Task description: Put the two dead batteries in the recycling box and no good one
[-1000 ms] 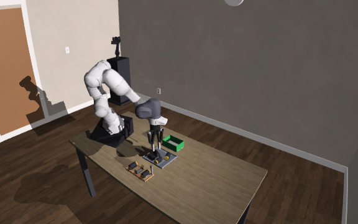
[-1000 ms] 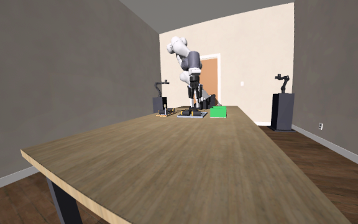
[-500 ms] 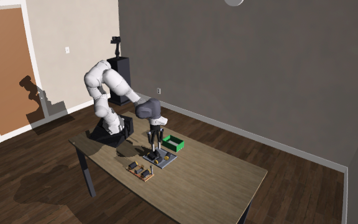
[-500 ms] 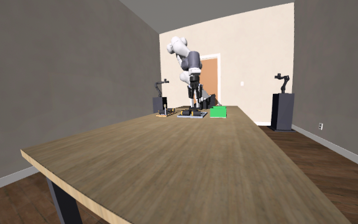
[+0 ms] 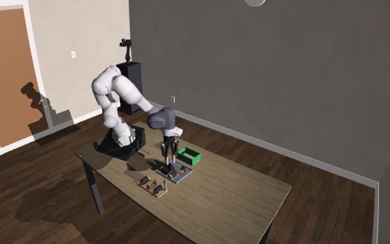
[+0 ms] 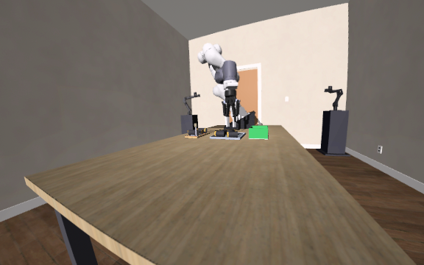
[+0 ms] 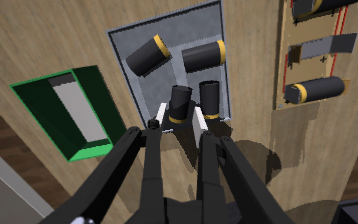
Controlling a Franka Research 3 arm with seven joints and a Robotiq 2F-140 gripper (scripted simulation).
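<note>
Now: the grey tray 40 mm ahead of my hand, 10 mm to the right of it and 80 mm below it. The rest, counted from my hand: green recycling box: 40 mm ahead, 180 mm to the left, 70 mm below; then bulb: 120 mm ahead, 200 mm to the right, 10 mm below.
</note>
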